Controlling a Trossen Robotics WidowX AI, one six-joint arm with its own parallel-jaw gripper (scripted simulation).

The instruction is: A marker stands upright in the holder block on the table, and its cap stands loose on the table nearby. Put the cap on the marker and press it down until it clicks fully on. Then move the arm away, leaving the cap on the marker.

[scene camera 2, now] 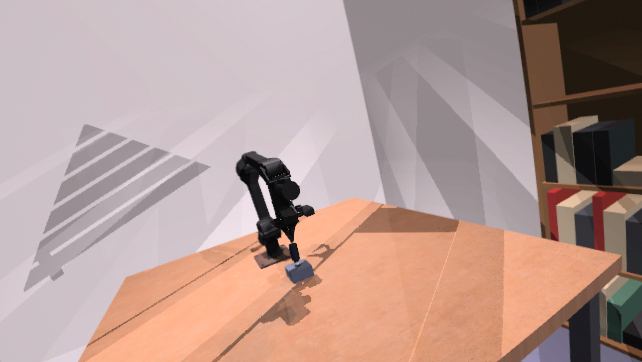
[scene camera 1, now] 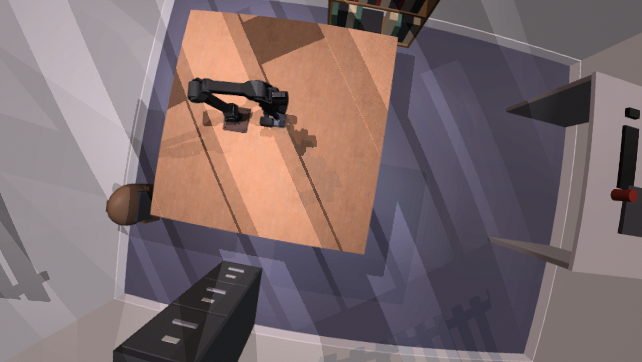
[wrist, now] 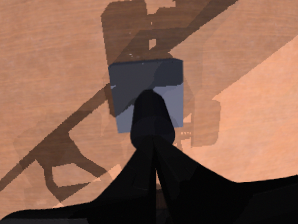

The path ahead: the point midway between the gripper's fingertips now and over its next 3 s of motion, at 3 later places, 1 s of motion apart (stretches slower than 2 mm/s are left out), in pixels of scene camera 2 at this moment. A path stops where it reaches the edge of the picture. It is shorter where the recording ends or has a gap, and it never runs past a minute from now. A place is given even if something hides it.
My gripper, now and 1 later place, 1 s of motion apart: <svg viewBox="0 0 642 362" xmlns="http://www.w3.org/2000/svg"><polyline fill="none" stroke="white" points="292,242 287,224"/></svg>
